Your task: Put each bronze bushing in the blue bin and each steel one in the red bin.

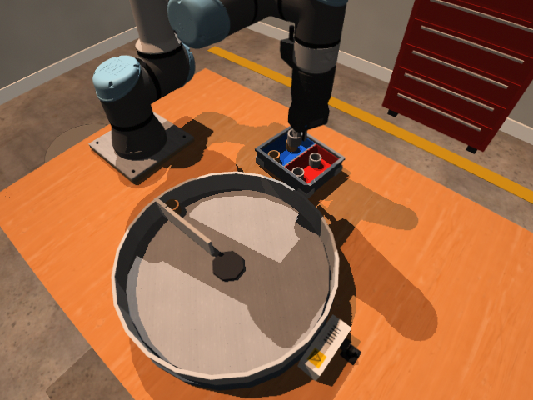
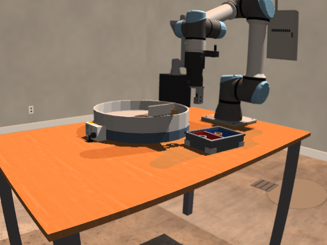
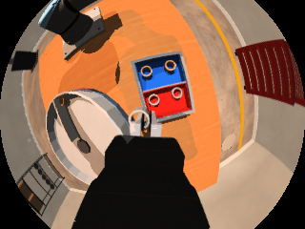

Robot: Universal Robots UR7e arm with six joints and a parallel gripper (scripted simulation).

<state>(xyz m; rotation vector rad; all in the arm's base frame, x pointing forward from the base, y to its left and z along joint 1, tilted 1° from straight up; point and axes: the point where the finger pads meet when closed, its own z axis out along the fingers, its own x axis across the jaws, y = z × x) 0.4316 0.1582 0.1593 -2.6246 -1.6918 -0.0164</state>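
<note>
My hand is 30 mm past the bin, 60 mm to the right of it and 150 mm above it. The rest, counted from my hand: turntable (50 mm ahead, 290 mm to the right, 120 mm below).
</note>
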